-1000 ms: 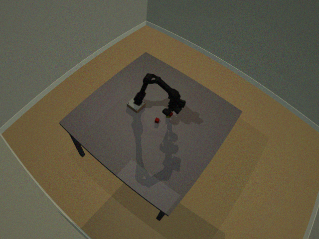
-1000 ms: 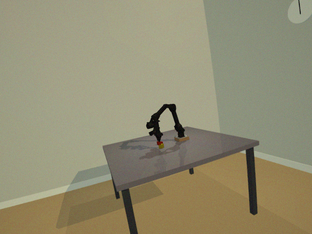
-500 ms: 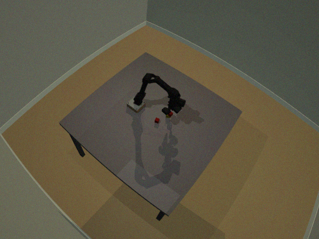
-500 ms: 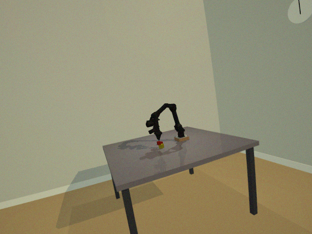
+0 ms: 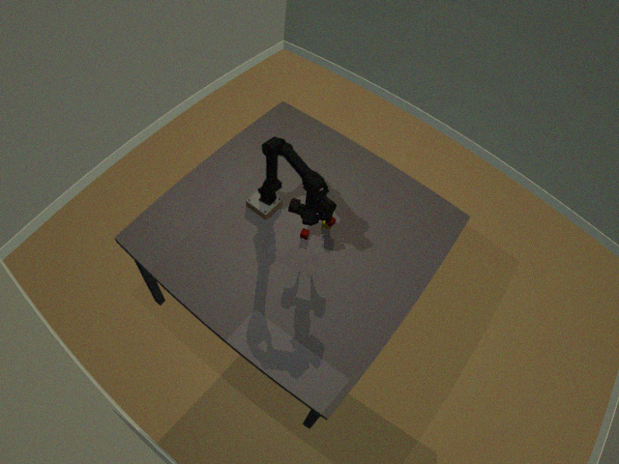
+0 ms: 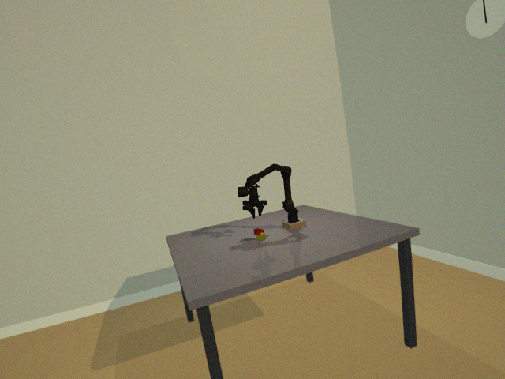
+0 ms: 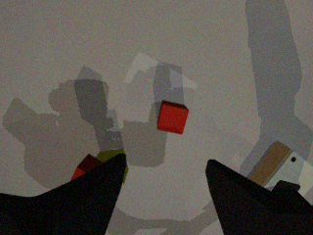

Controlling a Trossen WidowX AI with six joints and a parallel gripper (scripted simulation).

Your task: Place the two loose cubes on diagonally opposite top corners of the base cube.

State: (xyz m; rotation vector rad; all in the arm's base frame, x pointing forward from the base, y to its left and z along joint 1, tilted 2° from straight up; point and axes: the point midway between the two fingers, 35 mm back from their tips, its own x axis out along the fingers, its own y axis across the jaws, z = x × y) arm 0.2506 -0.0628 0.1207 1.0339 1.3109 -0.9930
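Right now my gripper tip is 5 cm short of the yellow base cube, 10 cm to the right of it and 10 cm above it.
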